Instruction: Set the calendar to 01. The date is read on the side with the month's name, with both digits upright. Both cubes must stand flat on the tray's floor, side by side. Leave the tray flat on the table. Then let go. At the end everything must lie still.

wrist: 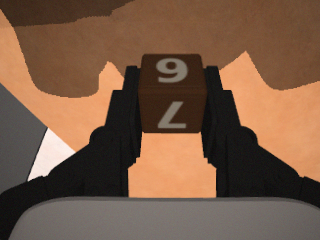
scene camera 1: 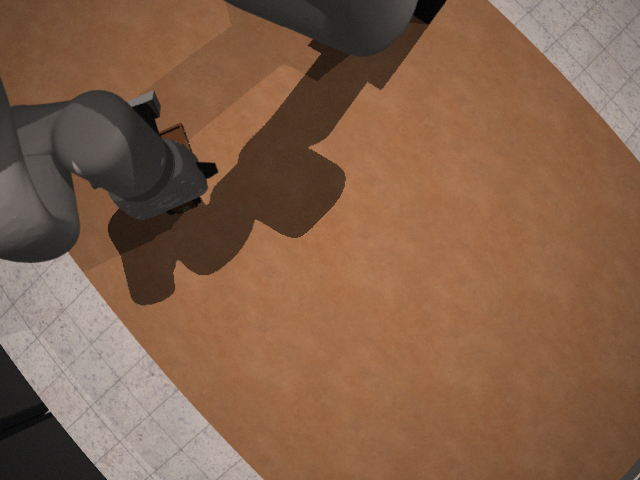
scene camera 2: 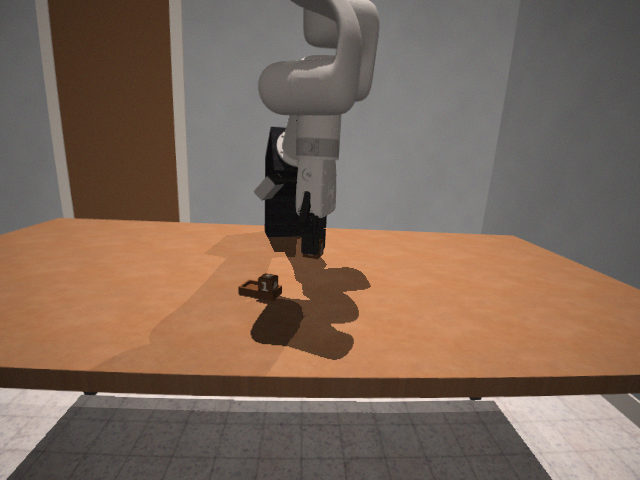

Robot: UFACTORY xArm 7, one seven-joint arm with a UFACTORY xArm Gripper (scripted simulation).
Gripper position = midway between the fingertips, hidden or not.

I see my gripper (scene camera 1: 183, 198).
My gripper is seen too in the wrist view (wrist: 171, 86).
